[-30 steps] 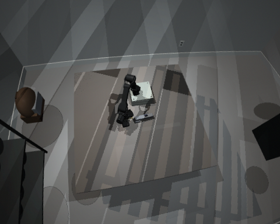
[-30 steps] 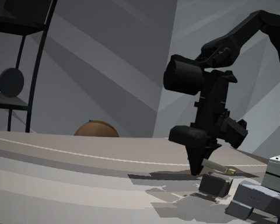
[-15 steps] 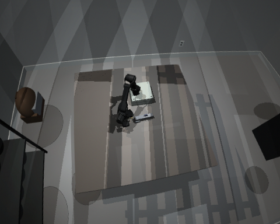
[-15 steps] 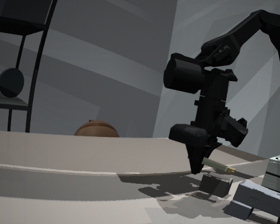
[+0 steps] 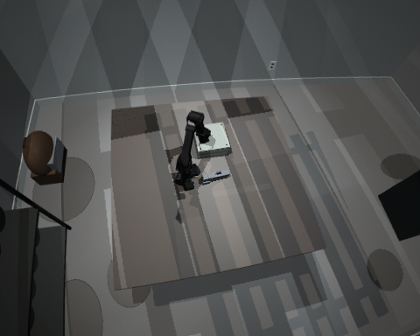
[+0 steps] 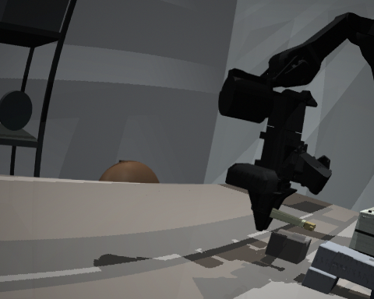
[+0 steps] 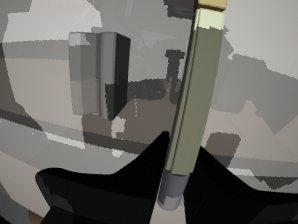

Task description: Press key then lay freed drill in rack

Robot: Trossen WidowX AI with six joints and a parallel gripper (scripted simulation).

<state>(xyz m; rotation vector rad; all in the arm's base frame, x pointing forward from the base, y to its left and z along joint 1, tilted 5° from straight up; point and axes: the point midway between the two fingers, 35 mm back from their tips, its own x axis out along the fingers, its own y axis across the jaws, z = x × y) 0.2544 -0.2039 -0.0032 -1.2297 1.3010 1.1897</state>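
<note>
The dark block is 7 cm behind my gripper tip, 3 cm to the left of it and 4 cm below it. Also, from my gripper tip: long dark fixture (1 cm ahead, 20 cm to the left, 2 cm below); blue key (1 cm ahead, 22 cm to the left); drill (4 cm to the left, 3 cm above).
</note>
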